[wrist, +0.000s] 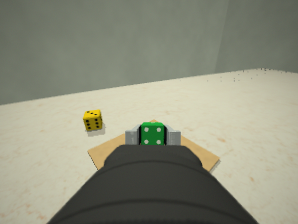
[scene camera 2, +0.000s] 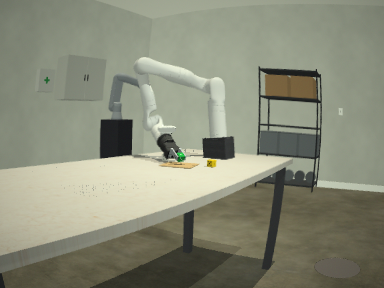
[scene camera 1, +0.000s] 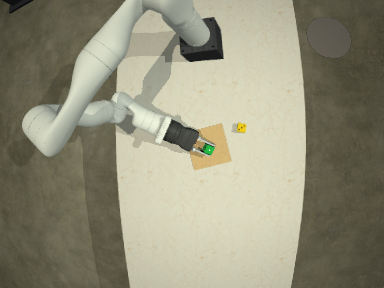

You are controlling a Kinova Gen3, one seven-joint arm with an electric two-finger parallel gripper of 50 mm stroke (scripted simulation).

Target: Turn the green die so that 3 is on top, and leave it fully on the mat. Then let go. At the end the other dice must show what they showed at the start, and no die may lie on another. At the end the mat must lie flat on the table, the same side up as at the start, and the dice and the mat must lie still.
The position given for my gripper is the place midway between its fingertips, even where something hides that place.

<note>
In view: my gripper (scene camera 1: pixel 211 150) and a mat (scene camera 1: pixel 215 134).
The mat shows as well in the wrist view (wrist: pixel 98 154). My gripper is seen too in the wrist view (wrist: pixel 152 131).
</note>
